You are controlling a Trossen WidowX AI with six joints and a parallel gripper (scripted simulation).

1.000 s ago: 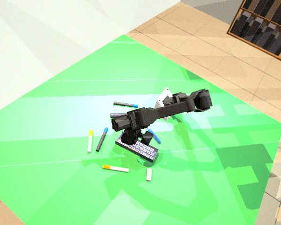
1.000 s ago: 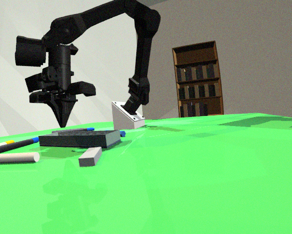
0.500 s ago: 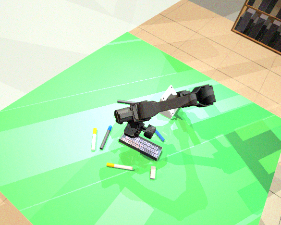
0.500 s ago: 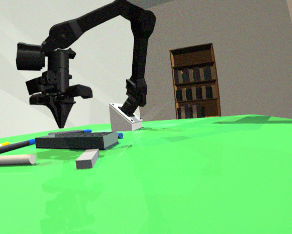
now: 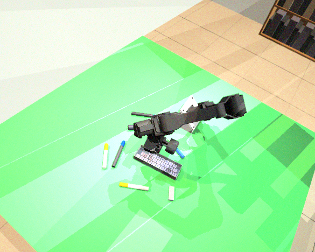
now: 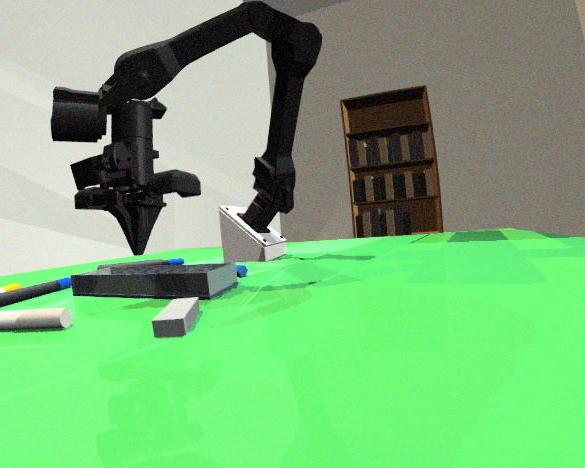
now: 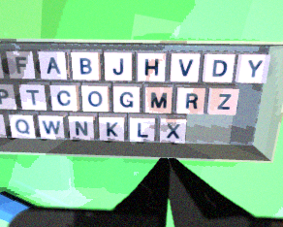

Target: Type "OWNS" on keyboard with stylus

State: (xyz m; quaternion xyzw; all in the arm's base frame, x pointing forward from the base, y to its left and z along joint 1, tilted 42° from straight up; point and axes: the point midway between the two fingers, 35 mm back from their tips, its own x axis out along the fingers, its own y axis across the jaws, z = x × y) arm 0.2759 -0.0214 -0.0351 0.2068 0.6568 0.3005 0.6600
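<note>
Right now my gripper tip is 10 cm past the blue stylus, 5 cm to the right of it and 3 cm above it. Also, from my gripper tip: grey block: 17 cm to the left, 11 cm ahead, 4 cm below; grey stylus tip: 11 cm behind, 3 cm below, 2 cm to the left.
</note>
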